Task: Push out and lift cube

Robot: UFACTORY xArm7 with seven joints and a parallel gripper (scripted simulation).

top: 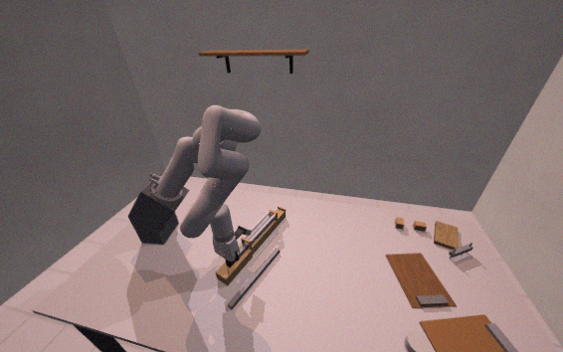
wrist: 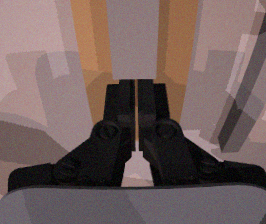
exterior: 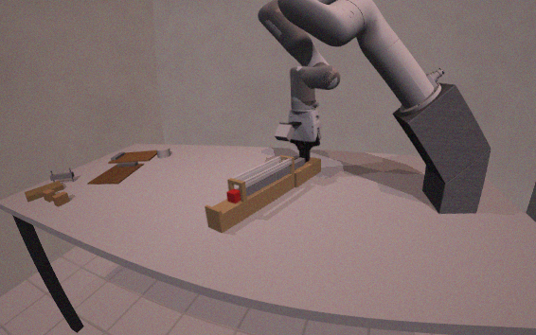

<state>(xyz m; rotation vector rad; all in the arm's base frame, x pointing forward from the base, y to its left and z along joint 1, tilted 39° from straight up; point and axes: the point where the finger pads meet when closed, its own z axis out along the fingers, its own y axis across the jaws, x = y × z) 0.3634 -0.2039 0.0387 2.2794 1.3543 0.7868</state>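
Right now my hand is 280 mm to the right of the red cube, 160 mm short of it and 10 mm above it. The rest, counted from my hand: channel (180 mm to the left, 100 mm ahead, 10 mm below); then grey clamp-like piece (990 mm ahead, 110 mm to the left, 40 mm below); then long grey bar (110 mm ahead, 60 mm below, 20 mm to the right).
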